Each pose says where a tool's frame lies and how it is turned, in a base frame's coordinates. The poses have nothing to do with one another.
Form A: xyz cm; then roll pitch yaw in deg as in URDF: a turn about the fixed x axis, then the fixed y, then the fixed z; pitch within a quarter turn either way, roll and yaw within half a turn.
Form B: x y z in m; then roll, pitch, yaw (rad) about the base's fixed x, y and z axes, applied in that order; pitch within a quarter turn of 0, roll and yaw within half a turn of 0. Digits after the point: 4 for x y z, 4 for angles.
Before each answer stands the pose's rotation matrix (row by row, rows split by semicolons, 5 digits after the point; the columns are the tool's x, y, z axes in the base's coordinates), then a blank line. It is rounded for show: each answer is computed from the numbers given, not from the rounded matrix.
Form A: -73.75, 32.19, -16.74, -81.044, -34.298, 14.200
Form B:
0.80088 0.50143 -0.32736; 0.20265 0.28746 0.93611; 0.56350 -0.81605 0.12861

-0.7375, 0.3219, -0.1674, -1.4145, -0.5986, 0.2478
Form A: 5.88, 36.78, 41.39, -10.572, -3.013, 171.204
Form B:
-0.98687 -0.15985 0.02301; 0.15271 -0.96999 -0.18921; 0.05256 -0.18322 0.98167

0.0588, 0.3678, 0.4139, -0.1845, -0.0526, 2.9881
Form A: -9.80, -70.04, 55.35, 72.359, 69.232, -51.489
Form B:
0.22079 0.79196 -0.56925; -0.27746 -0.50854 -0.81511; -0.93502 0.33791 0.10746

-0.0980, -0.7004, 0.5535, 1.2629, 1.2083, -0.8987
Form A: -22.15, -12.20, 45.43, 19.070, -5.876, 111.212
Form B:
-0.35992 -0.86898 0.33960; 0.92735 -0.37315 0.02801; 0.10238 0.32501 0.94015

-0.2215, -0.1220, 0.4543, 0.3328, -0.1026, 1.9410
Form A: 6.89, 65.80, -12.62, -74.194, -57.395, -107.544
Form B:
-0.16243 0.01538 0.98660; -0.51378 -0.85496 -0.07126; 0.84241 -0.51847 0.14677

0.0689, 0.6580, -0.1262, -1.2949, -1.0017, -1.8770
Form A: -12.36, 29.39, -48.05, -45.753, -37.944, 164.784
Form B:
-0.76097 -0.60816 0.22599; 0.20698 -0.55769 -0.80383; 0.61489 -0.56491 0.55026

-0.1236, 0.2939, -0.4805, -0.7985, -0.6622, 2.8760
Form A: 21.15, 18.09, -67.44, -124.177, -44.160, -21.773
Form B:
0.66622 0.32687 0.67031; -0.26610 -0.73546 0.62312; 0.69666 -0.59351 -0.40300

0.2115, 0.1809, -0.6744, -2.1673, -0.7707, -0.3800
